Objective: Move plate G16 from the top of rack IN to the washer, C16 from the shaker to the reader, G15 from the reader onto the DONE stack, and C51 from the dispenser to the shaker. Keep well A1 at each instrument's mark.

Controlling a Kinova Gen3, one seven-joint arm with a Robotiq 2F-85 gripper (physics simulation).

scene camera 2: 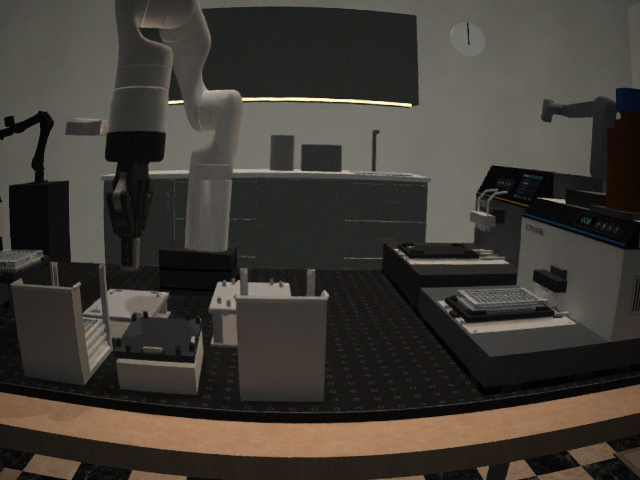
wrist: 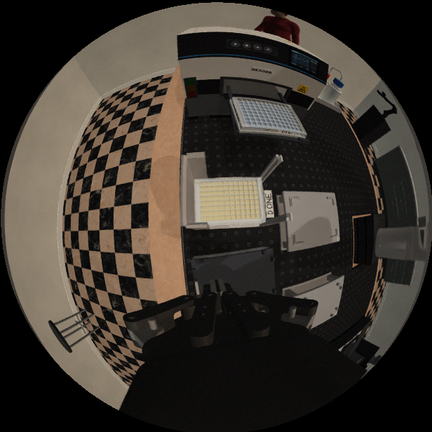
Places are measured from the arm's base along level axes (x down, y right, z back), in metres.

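Where they show: gripper, between the fingertips: (scene camera 2: 129, 270); arm's base, origin of its link: (scene camera 2: 205, 248).
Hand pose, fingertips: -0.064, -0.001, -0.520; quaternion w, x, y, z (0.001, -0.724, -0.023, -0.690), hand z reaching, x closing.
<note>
Things, the pixels of their centre, and the offset from my fingertips, as dx, dy, dz. "*": a spot on its surface instead.
- DONE rack, a spot on its surface: (scene camera 2: 49, 330) * +0.073, +0.111, -0.041
- clear plate, middle of its body: (scene camera 2: 501, 299) +0.070, -0.500, +0.160
- dark nest, a spot on its surface: (scene camera 2: 160, 333) * +0.089, -0.024, +0.038
- far right instrument, middle of its body: (scene camera 2: 493, 227) +0.009, -0.608, +0.534
- black tray, middle of its body: (scene camera 2: 438, 251) +0.062, -0.479, +0.528
My gripper (scene camera 2: 130, 258) (wrist: 216, 287) is shut and empty, hanging fingers down behind the left rack in the scene view. The reader (wrist: 261, 71) stands at the top of the wrist view, with a blue-white plate (wrist: 270, 116) on its tray; its label is too small to read. The DONE rack (scene camera 2: 49, 330) (wrist: 194, 167) holds stacked plates; its top plate (wrist: 229, 200) has pale yellow wells. Another rack (scene camera 2: 281, 351) stands at centre, its contents hidden by its wall. A clear plate (scene camera 2: 501, 298) sits on the near right instrument (scene camera 2: 573, 279).
A dark nest (scene camera 2: 160, 333) (wrist: 237, 270) sits between the racks. A pale flat stand (scene camera 2: 129, 302) (wrist: 312, 220) lies behind the DONE rack, and a pegged white stand (scene camera 2: 258, 289) behind the centre rack. The far right instrument (scene camera 2: 496, 248) has a black tray (scene camera 2: 439, 250) without a plate.
</note>
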